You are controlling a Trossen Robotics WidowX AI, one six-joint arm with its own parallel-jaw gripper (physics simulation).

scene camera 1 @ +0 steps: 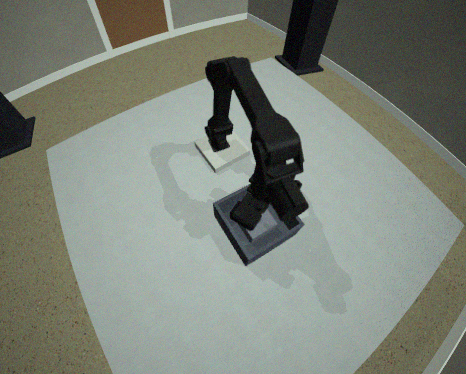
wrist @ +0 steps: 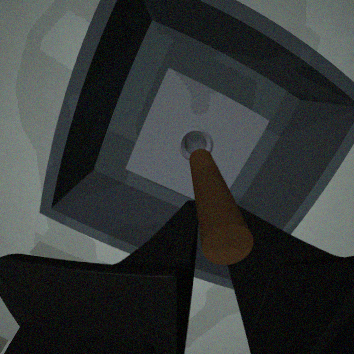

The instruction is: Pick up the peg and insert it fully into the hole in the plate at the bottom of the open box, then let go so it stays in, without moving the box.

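Places are measured from the arm's base along level axes (x ahead, y left, z up), in millimetres.
Pixels of known places: gripper, fingertip midpoint: (scene camera 1: 256,206) (wrist: 206,209); arm's base at its link origin: (scene camera 1: 219,143).
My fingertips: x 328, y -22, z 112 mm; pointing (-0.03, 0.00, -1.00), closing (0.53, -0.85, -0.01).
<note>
For each thing: its top centre in the pictures, then the offset to it from my fingertips. Level surfaces: height alone.
- brown round peg at its top centre: (wrist: 224,247) dx +11, dy +7, dz +42 mm
- pale square plate at its top centre: (wrist: 195,145) (scene camera 1: 257,218) dx +8, dy +8, dz -80 mm
- dark grey box at its top centre: (wrist: 198,158) (scene camera 1: 258,214) dx +8, dy +8, dz -43 mm
- pale grey surface at its surface level: dz -141 mm
My gripper (scene camera 1: 270,214) (wrist: 206,209) is shut on the brown round peg (wrist: 220,220), and its fingers are low over the open box. The peg's far end appears over the near edge of the hole (wrist: 194,140) in the wrist view, not centred on it; the height gap cannot be told. Part of the hole's dark inside shows. The pale square plate (scene camera 1: 265,228) (wrist: 152,145) lies on the floor of the dark grey box (scene camera 1: 274,250) (wrist: 74,102). In the scene view the arm hides the peg and the hole.
The arm's base stands on a cream slab (scene camera 1: 233,160) behind the box. The box stands on the pale grey surface (scene camera 1: 165,300). Box walls rise around the plate on all sides. A dark pillar (scene camera 1: 307,35) stands at the back right; part of another dark block (scene camera 1: 12,127) shows at the left edge.
</note>
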